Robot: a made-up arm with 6 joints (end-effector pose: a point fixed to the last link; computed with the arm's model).
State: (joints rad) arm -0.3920 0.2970 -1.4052 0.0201 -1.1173 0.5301
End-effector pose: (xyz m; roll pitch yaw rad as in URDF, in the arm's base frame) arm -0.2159 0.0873 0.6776 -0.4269 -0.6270 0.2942
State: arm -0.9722 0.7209 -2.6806 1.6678 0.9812 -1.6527
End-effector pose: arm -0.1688 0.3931 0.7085 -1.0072 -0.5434 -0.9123
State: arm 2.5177 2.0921 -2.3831 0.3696 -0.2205 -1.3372
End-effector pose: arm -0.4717 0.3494 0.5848 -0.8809 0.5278 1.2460
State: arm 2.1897 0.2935 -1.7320 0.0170 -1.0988 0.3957
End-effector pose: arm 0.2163 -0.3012 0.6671 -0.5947 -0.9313 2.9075
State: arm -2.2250 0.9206 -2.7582 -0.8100 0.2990 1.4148
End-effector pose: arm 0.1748 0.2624 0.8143 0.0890 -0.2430 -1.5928
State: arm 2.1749 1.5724 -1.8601 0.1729 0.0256 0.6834
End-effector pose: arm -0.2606 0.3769 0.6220 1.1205 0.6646 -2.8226
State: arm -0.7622 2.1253 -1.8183 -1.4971 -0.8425 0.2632
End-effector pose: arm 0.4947 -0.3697 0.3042 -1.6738 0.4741 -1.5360
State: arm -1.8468 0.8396 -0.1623 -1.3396 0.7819 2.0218
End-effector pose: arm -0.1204 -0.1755 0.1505 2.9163 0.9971 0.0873
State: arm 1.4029 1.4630 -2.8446 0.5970 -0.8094 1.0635
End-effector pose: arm 0.0335 -0.0452 0.8651 -0.6352 -0.3808 -3.1174
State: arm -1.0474 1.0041 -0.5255 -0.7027 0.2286 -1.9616
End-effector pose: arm 0.1402 -0.2717 0.2406 -2.5890 -0.8965 -1.8895
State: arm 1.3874 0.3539 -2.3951 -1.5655 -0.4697 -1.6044
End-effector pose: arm -0.1404 -0.5089 0.6367 0.4539 0.5726 -1.7835
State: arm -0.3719 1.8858 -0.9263 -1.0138 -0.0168 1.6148
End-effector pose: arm 0.4198 -0.1620 0.0676 2.6817 0.5584 2.0399
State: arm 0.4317 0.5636 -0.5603 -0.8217 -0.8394 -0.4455
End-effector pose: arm 0.1522 0.1299 0.4411 -0.9747 0.0383 -0.3945
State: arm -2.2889 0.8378 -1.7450 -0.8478 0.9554 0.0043
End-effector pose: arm -0.0985 -0.0205 0.7166 -1.1328 1.1074 2.1469
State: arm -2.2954 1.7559 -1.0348 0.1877 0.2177 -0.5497
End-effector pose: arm -0.3078 -0.3537 0.1510 -2.8699 0.6796 1.3243
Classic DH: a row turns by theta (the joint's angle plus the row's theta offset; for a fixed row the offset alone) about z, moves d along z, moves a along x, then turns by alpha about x. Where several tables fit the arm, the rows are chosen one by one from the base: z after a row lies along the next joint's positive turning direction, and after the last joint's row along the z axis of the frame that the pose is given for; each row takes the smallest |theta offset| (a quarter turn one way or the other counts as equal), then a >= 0, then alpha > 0; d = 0 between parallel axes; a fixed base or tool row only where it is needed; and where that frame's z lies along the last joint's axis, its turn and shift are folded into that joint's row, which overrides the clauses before.
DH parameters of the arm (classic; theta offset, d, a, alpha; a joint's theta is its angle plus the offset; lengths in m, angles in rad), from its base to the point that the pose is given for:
joint 1: 0 0.133 0 -1.5708
joint 2: 0.1357 0 -0.2957 0
joint 3: 1.3479 0 -0.0317 1.5708
joint 4: 0 0.3611 0 -1.5708
joint 5: 0 0 -0.0003 1.5708
joint 6: 0 0.0994 0 0

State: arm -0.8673 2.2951 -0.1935 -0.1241 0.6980 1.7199
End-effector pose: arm -0.0009 -0.0111 -0.0557 -2.0039 0.0823 0.7532
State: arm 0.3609 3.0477 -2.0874 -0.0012 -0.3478 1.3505
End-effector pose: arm 0.5968 0.2253 -0.1853 2.1069 0.1910 2.0445
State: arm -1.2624 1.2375 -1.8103 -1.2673 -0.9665 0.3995
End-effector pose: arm 0.1465 -0.2023 0.7232 -0.9965 -0.0480 -1.6562
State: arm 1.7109 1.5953 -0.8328 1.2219 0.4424 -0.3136
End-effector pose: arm -0.0966 0.4004 0.1564 2.3369 0.2025 -2.2302
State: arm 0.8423 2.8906 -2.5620 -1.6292 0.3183 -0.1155
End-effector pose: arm 0.5184 0.5348 0.0906 -1.7881 -0.2419 -1.0009
